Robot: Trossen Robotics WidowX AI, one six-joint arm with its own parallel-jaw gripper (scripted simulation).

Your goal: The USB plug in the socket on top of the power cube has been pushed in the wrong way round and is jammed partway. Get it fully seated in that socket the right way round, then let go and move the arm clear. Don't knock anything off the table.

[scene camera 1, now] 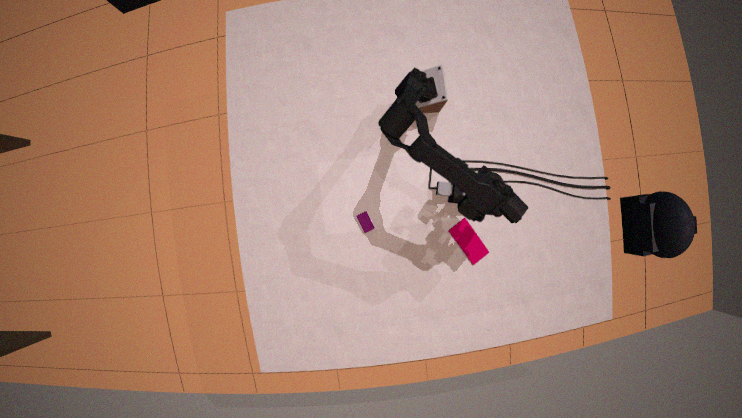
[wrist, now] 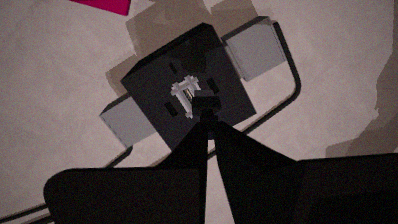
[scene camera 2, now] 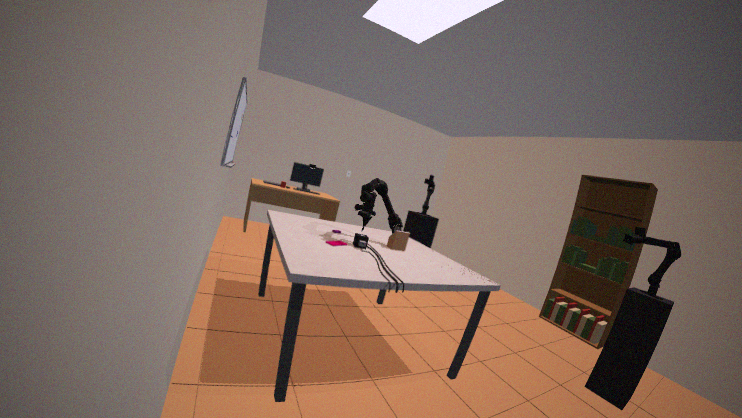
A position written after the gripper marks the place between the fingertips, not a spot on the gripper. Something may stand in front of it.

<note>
The gripper [wrist: 209, 130] holds a dark USB plug [wrist: 205, 106]. Further things: a pink block [scene camera 1: 469, 242].
</note>
